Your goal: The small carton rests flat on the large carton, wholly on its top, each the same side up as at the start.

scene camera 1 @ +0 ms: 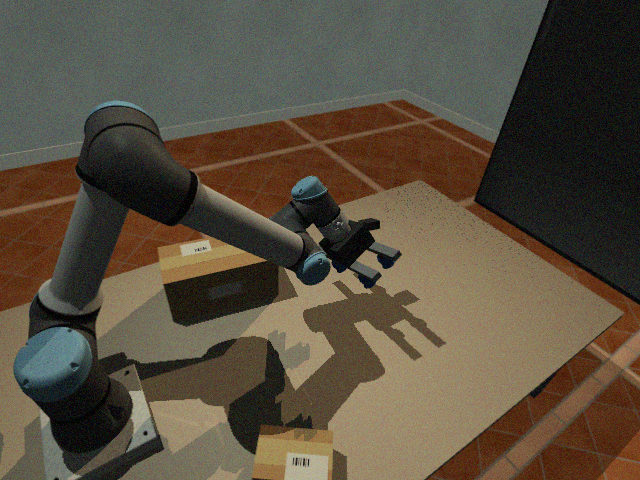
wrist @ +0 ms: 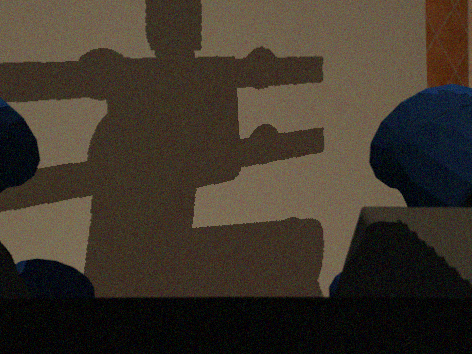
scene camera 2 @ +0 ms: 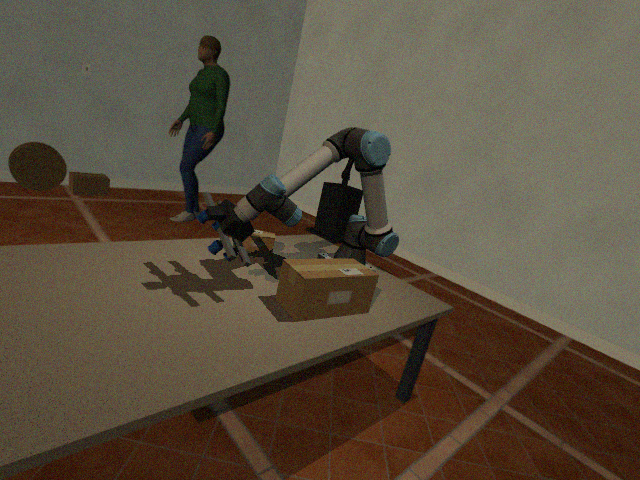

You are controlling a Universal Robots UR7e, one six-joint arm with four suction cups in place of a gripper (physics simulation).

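Places are measured from the arm's base along level axes (x back, y right, z up), in millimetres.
Where they show: hand at its tool point: (wrist: 210,226) (scene camera 2: 213,238); arm's base at its link origin: (scene camera 1: 94,415).
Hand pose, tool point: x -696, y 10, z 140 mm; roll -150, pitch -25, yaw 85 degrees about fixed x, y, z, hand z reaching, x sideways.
Observation:
Things, the pixels of their top centre, and the offset from my tool point. Level surfaces: height alone.
- large carton at its top centre: (scene camera 1: 217,252) (scene camera 2: 332,267) dy -258, dx +315, dz -22 mm
- small carton at its top centre: (scene camera 1: 294,453) (scene camera 2: 259,233) dy +287, dx +375, dz -95 mm
- table at its surface level: dz -172 mm
The large carton (scene camera 1: 222,294) (scene camera 2: 325,297) stands on the table beside the arm, its taped, labelled top facing up. The small carton (scene camera 1: 292,450) (scene camera 2: 265,240) rests on the table apart from it, with a label on top; it is cut off by the lower edge of scene camera 1 and partly hidden behind the gripper in scene camera 2. My gripper (scene camera 1: 362,266) (scene camera 2: 215,236) is open, with nothing on its blue cups. It hangs tilted above the table, beyond the large carton's right end in scene camera 1. Neither carton shows in the wrist view.
The table (scene camera 1: 496,320) (scene camera 2: 103,356) (wrist: 370,50) carries the arm's base and shadows. A large dark panel (scene camera 1: 573,155) stands beyond its right edge. A person in green (scene camera 2: 209,93), a round brown object (scene camera 2: 37,166) and a brown box (scene camera 2: 88,183) are in the background.

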